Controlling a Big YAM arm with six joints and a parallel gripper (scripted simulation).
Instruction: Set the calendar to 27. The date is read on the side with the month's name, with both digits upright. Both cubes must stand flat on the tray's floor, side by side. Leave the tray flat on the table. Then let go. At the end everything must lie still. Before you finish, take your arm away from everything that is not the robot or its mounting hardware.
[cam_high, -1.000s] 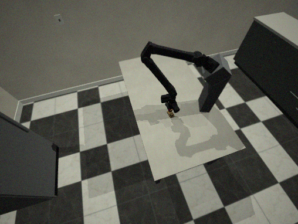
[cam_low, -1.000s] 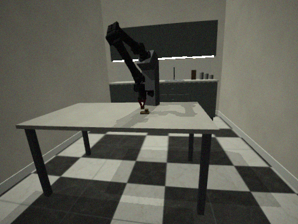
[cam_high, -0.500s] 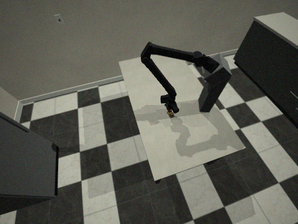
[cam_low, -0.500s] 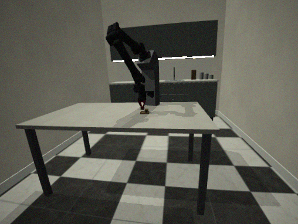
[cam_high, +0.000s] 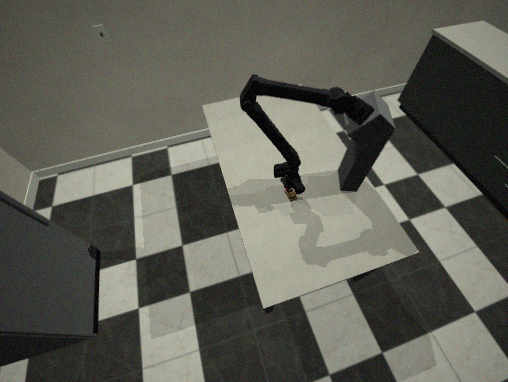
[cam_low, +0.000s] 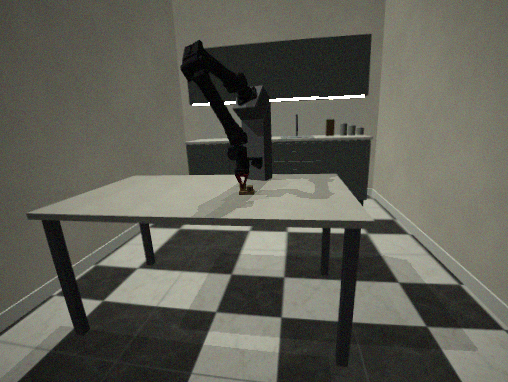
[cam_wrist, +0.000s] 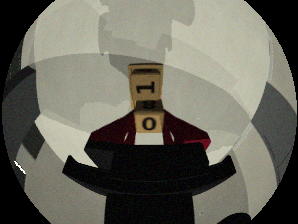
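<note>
My hand is 20 mm to the right of the wooden tray and 40 mm above it.
</note>
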